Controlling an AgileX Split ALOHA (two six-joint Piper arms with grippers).
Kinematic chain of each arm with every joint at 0, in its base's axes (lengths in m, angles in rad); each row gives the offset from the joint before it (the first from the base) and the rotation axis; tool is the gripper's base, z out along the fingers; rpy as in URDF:
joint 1: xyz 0 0 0.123 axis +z
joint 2: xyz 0 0 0 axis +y
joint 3: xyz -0.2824 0 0.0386 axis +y
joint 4: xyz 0.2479 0 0.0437 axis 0.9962 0 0.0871
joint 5: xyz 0 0 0 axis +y
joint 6: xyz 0.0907 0 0.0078 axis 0.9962 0 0.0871
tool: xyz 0 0 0 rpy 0 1.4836 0
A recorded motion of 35 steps. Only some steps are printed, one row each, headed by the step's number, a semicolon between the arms.
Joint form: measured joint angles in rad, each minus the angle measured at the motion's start. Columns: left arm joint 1, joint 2, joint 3, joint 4, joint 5, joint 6; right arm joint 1, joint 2, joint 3, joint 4, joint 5, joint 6.
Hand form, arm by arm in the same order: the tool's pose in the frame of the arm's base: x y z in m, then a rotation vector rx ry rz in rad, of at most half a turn. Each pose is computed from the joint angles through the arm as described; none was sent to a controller.
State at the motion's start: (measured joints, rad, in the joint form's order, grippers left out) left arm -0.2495 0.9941 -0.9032 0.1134 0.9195 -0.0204; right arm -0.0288 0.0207 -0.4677 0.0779 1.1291 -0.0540
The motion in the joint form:
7: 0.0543 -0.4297 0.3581 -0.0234 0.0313 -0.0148; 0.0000 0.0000 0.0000 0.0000 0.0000 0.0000
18: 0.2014 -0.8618 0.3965 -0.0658 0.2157 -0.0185; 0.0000 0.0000 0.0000 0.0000 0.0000 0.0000
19: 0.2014 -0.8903 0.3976 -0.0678 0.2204 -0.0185; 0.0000 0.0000 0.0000 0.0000 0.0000 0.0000
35: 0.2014 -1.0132 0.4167 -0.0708 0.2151 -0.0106; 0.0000 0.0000 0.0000 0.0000 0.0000 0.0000
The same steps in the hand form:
7: 0.0880 -0.0106 0.2755 0.2275 2.4380 0.0111; -0.0015 0.0065 0.2631 -0.0317 2.1630 0.0477
18: 0.0111 0.0034 0.2730 0.0095 2.2432 0.0122; -0.0015 0.0065 0.2631 -0.0317 2.1630 0.0477
19: 0.0067 0.0035 0.2726 0.0086 2.2206 0.0086; -0.0015 0.0065 0.2631 -0.0317 2.1630 0.0477
35: -0.0093 0.0040 0.2675 0.0140 2.1118 0.0043; -0.0015 0.0065 0.2631 -0.0317 2.1630 0.0477

